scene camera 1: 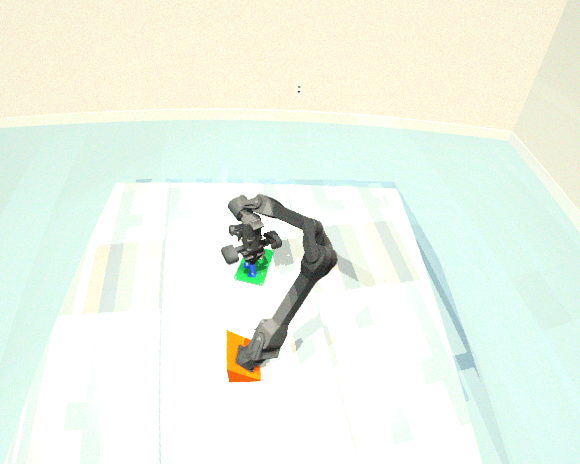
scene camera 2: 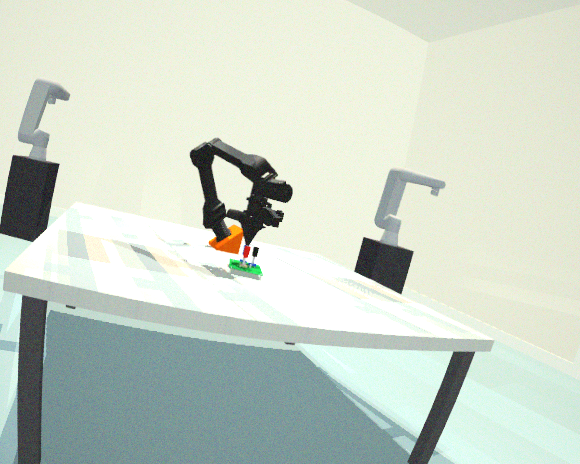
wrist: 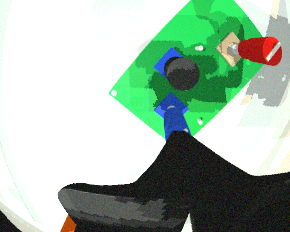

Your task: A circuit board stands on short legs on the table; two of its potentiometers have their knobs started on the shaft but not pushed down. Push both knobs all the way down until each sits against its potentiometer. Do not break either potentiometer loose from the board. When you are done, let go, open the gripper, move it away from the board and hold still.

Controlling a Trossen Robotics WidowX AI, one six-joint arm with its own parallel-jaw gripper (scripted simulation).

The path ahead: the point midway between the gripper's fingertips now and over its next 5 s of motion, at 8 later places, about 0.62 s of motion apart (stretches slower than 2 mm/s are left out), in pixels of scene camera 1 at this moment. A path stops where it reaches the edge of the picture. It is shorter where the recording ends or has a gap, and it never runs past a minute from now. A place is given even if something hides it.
The gripper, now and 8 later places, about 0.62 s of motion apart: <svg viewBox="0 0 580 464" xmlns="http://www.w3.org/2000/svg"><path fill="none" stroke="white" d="M252 264L252 264L252 265L252 265L252 264L256 251L258 239L259 238L259 243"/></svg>
